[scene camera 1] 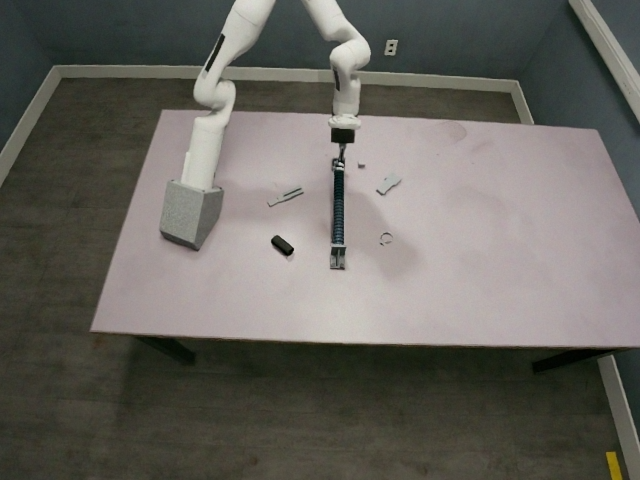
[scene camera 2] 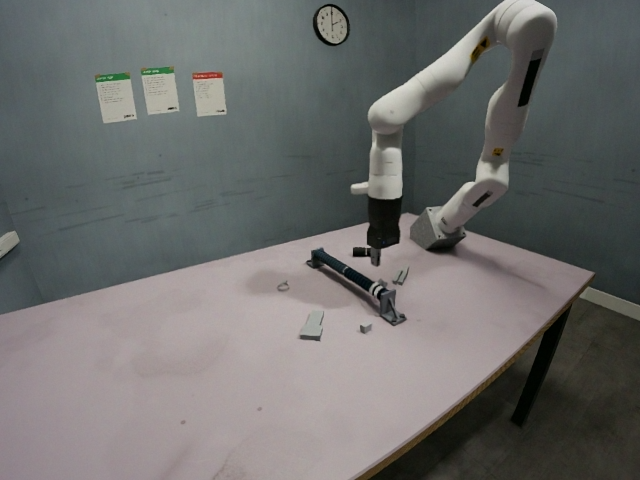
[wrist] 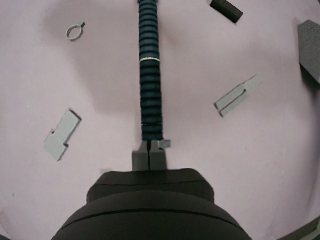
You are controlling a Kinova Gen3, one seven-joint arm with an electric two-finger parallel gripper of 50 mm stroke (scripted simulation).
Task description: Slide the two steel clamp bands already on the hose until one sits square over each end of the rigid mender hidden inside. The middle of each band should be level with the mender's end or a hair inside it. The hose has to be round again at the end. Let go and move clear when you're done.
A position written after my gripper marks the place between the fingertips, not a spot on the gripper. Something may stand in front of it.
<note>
I see my gripper (scene camera 2: 375,264).
My gripper shows as well in the wrist view (wrist: 149,150).
</note>
